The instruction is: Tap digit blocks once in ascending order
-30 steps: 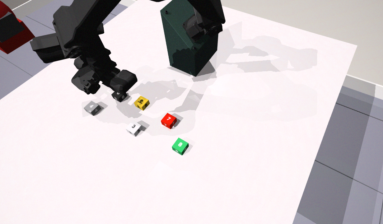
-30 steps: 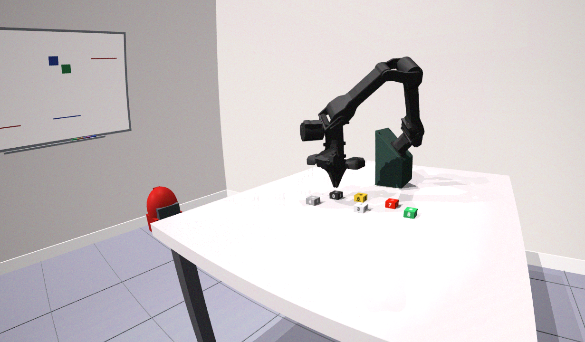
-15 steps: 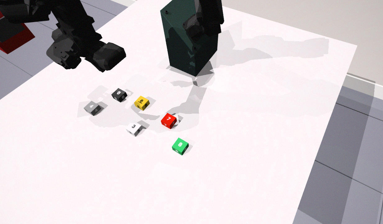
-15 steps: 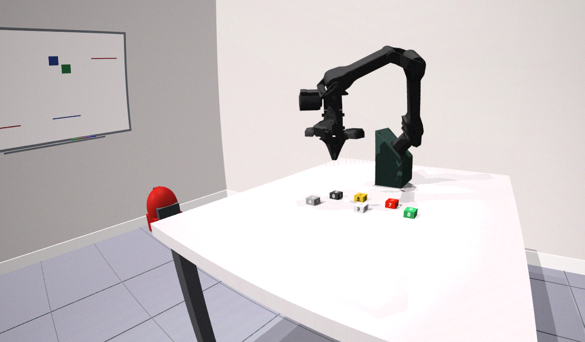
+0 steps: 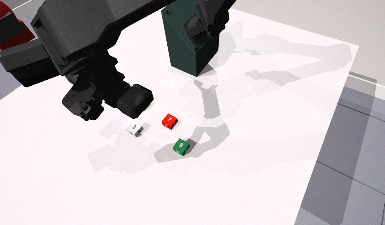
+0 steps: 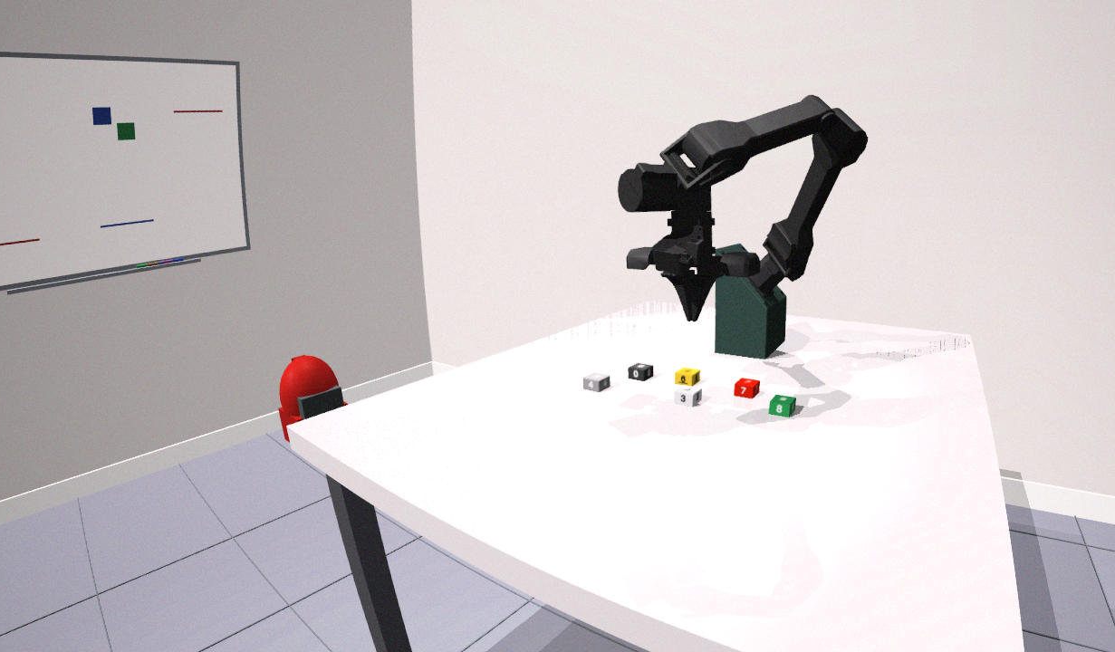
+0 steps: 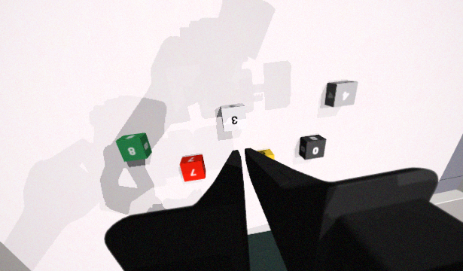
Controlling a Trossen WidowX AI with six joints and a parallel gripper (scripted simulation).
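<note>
The white 3 block is 12 cm below my gripper tip, 1 cm to the right of it and 1 cm behind it. Round my gripper tip: yellow 6 block: 12 cm below, 9 cm behind, 5 cm to the right; green 8 block: 14 cm to the left, 12 cm below, 3 cm behind; red 7 block: 12 cm below, 8 cm behind, 6 cm to the left.
</note>
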